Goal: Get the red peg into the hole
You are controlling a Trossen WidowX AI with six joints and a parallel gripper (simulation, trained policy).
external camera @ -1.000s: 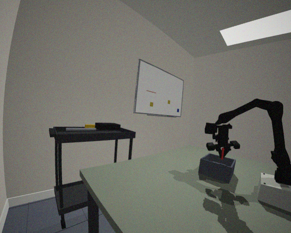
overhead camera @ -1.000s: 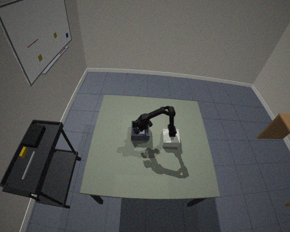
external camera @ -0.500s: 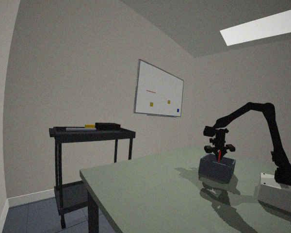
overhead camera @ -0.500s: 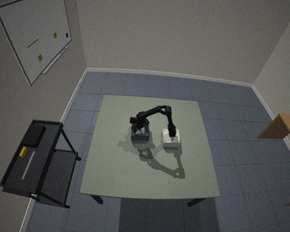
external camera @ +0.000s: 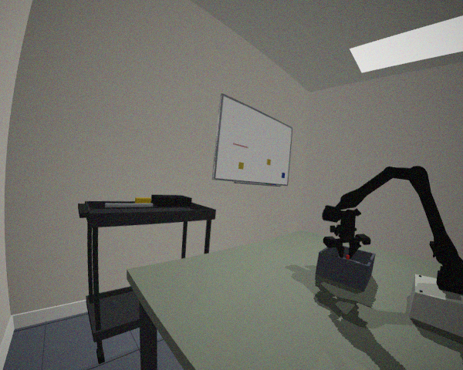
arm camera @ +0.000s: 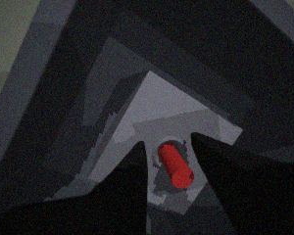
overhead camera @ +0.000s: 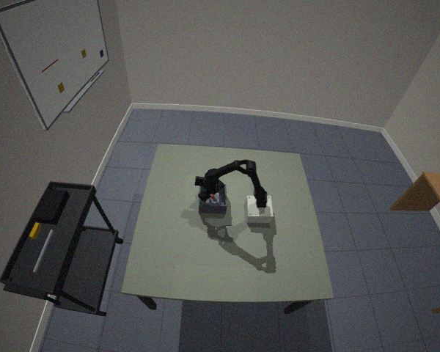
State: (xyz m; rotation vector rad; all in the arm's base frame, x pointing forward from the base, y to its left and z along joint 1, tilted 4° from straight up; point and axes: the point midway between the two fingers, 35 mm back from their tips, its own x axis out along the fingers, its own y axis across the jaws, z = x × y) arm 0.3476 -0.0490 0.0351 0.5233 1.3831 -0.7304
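Now: gripper tip 20 mm above the red peg, 10 mm to the right of it and 10 mm past it. Also, from my gripper tip: grey plate 20 mm below, 10 mm to the left, 10 mm behind; dark box 40 mm below, 10 mm to the left, 10 mm behind.
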